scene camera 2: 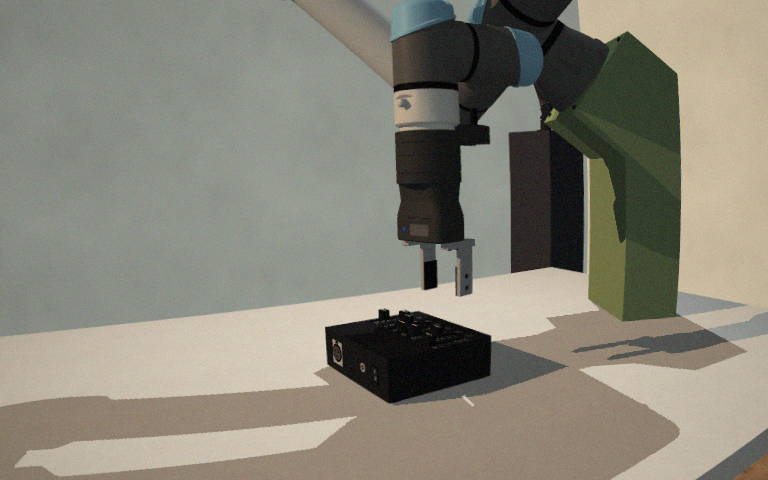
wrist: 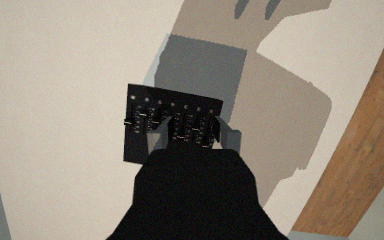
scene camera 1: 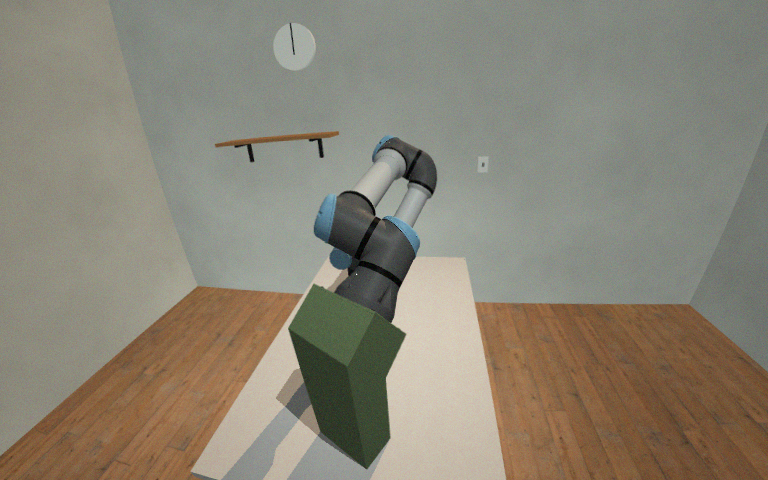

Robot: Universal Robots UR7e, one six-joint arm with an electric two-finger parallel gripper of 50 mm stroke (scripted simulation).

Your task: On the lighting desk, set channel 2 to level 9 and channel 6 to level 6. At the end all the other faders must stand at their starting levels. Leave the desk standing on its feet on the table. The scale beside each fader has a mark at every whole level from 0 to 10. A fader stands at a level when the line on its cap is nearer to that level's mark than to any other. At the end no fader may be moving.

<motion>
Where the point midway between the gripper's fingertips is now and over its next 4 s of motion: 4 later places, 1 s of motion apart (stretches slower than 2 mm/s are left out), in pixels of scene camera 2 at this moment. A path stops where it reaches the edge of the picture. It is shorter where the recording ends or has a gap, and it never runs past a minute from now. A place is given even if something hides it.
My gripper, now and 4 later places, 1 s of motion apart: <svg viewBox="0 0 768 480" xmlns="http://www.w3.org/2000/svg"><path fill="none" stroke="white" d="M446 291L451 302L452 315L452 322L450 328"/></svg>
</motion>
